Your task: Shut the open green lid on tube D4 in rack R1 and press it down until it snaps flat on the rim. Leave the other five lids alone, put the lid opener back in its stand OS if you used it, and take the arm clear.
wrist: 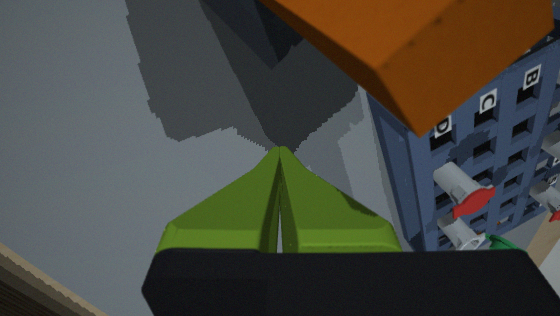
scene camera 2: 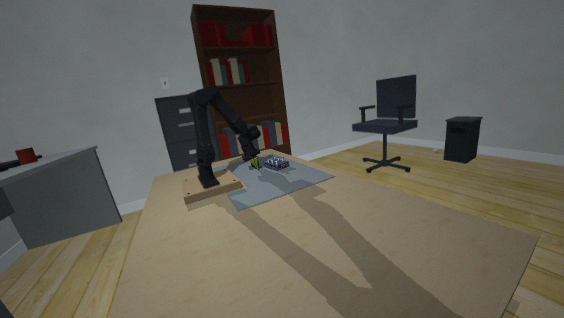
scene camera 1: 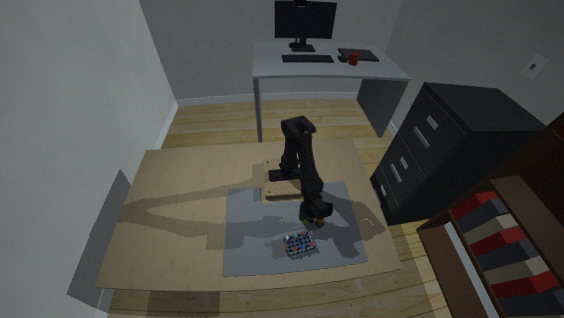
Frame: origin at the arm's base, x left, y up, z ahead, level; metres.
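Where they show: gripper, fingertip midpoint: [wrist: 280, 158] [scene camera 2: 257, 168] [scene camera 1: 303, 223]; arm's base, link origin: [scene camera 2: 208, 180] [scene camera 1: 287, 174].
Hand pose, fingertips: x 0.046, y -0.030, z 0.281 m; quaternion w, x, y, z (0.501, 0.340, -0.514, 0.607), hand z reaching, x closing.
Each offset is from my fingertips to the top centre of the thing. "pt": to the spot under its first point. Level surfaces: height alone.
My gripper [scene camera 1: 305, 221] [scene camera 2: 256, 167] [wrist: 280, 158] is shut, its green fingertips together with nothing between them. It hangs above the mat, beside the rack's D side and apart from it. The blue rack R1 {dx -0.046, dy +0.061, dz +0.096 m} [scene camera 1: 301, 252] [scene camera 2: 272, 166] [wrist: 400, 160] stands on the mat. In the wrist view, an uncapped tube {pt dx -0.052, dy +0.037, dz +0.065 m} [wrist: 456, 232] in column D has its green lid {dx -0.052, dy +0.058, dz +0.080 m} [wrist: 504, 242] tipped open beside the mouth, partly hidden by the gripper body. A shut red lid {dx -0.018, dy +0.046, dz +0.063 m} [wrist: 474, 201] caps the tube next to it. The stand OS cannot be made out.
A large orange block {dx +0.073, dy +0.082, dz +0.015 m} [wrist: 425, 55] fills the upper right of the wrist view, covering part of the rack; what it belongs to is unclear. The grey mat {dy -0.003 m} [scene camera 1: 250, 250] [scene camera 2: 300, 182] [wrist: 65, 130] lies on the wooden table {dy -0.005 m} [scene camera 1: 165, 260] [scene camera 2: 225, 270]. Another red lid {dx -0.066, dy +0.046, dz +0.121 m} [wrist: 555, 215] shows at the right edge.
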